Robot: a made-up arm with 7 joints. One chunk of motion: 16 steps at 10 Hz.
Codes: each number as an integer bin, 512 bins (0 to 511) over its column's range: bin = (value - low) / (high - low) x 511, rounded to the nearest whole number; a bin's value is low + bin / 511 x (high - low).
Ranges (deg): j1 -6..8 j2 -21..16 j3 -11..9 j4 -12..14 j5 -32..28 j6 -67..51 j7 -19..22
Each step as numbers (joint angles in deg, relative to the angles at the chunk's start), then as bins.
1 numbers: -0.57 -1.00 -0.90 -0.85 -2.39 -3.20 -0.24
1 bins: 198 276 258 219 252 276 234
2 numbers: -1.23 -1.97 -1.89 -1.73 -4.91 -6.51 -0.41
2 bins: 174 263 233 202 231 262 232
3 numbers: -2.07 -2.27 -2.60 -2.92 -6.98 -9.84 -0.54
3 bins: 143 259 215 178 213 248 230
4 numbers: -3.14 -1.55 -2.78 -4.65 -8.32 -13.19 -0.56
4 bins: 104 269 210 144 202 233 230
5 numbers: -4.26 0.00 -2.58 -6.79 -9.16 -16.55 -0.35
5 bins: 64 290 215 102 195 218 232
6 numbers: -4.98 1.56 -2.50 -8.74 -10.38 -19.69 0.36
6 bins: 37 312 217 64 184 205 241
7 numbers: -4.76 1.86 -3.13 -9.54 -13.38 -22.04 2.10
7 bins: 45 316 201 48 159 195 263
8 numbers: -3.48 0.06 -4.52 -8.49 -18.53 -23.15 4.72
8 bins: 92 291 166 69 115 190 296
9 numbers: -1.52 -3.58 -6.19 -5.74 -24.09 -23.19 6.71
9 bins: 164 241 123 123 67 190 320
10 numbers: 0.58 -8.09 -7.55 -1.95 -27.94 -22.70 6.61
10 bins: 240 178 88 198 35 192 319
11 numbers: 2.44 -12.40 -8.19 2.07 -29.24 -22.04 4.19
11 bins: 308 119 72 277 24 195 289
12 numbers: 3.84 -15.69 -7.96 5.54 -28.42 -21.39 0.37
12 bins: 359 73 78 345 30 198 241
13 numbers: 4.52 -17.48 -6.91 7.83 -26.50 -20.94 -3.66
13 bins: 384 49 104 390 47 199 191
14 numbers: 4.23 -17.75 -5.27 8.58 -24.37 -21.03 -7.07
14 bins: 373 45 146 404 65 199 149
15 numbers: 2.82 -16.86 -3.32 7.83 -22.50 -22.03 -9.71
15 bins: 322 57 196 390 81 195 116
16 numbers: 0.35 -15.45 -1.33 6.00 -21.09 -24.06 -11.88
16 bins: 232 77 247 354 93 186 89
